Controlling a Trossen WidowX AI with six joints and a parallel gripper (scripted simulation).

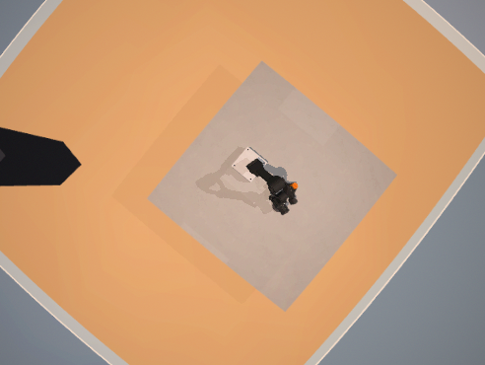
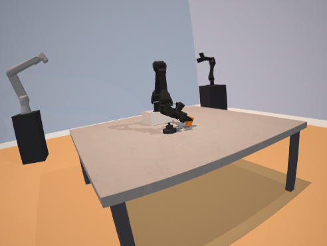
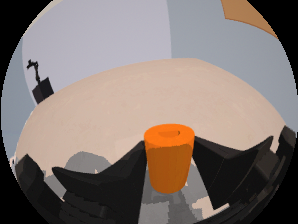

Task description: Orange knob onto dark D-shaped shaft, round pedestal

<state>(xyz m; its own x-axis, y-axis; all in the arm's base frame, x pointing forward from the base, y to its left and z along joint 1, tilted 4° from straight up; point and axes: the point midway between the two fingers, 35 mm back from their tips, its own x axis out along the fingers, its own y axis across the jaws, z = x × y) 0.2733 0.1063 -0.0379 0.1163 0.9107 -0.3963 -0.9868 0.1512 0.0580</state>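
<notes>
Now: gripper tip 2 cm to the left of the orange knob and 1 cm above it. The rest, counted from my gripper tip: round pedestal (17 cm to the right, 4 cm ahead, 1 cm below).
</notes>
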